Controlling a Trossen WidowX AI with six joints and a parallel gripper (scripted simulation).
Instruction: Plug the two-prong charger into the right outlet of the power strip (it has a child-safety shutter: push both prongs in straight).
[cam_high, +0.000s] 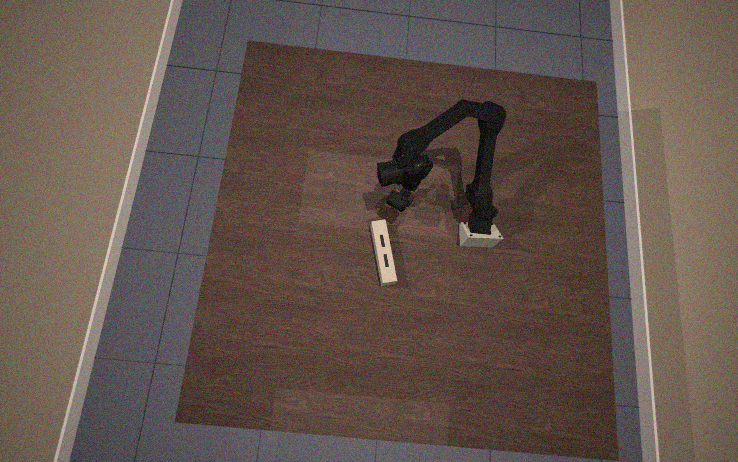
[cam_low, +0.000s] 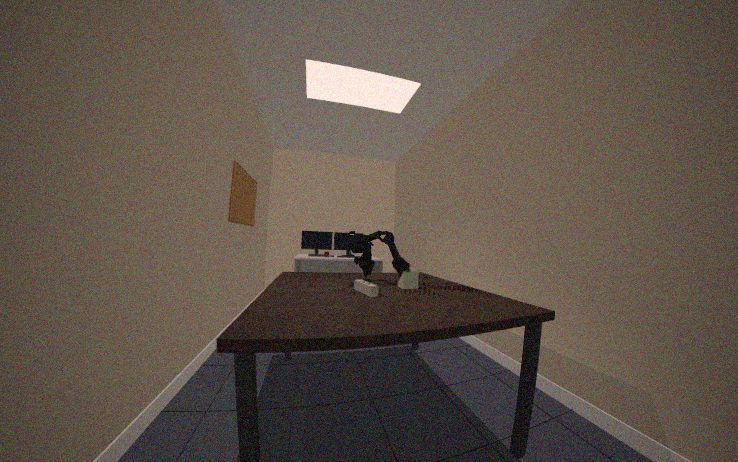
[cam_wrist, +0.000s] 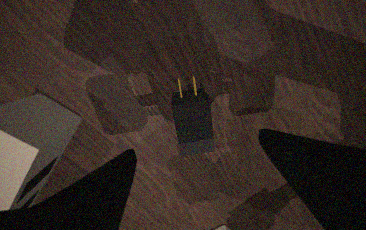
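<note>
My gripper tip is 20 mm short of the black two-prong charger, 10 mm to the left of it and 40 mm above it.
</note>
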